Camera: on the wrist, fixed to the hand. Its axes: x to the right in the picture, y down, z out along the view.
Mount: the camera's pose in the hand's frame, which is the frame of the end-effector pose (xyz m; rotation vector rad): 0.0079 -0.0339 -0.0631 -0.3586 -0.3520 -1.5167
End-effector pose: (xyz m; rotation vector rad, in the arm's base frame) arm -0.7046 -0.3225 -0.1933 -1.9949 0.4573 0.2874
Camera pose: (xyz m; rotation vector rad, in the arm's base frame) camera -0.6824 -0.3668 -0.1409 -2.0120 -1.3867 -0.2699
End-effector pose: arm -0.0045 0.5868 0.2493 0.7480 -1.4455 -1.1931
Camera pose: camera 0.0490 0.5521 0.2157 -1.4526 0.6635 2.6728
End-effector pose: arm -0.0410 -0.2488 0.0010 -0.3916 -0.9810 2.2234
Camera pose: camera 0.0006 -0.1926 -0.0164 0.5106 -1.2199 0.7279
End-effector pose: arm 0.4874 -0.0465 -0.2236 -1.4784 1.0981 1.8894
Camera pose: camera 0.5465 -0.0809 -0.2464 -1.3402 -0.5488 1.0683
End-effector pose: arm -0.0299 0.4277 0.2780 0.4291 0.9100 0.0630
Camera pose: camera -0.0783 0.4196 0.2252 -0.6361 0.6617 -1.1808
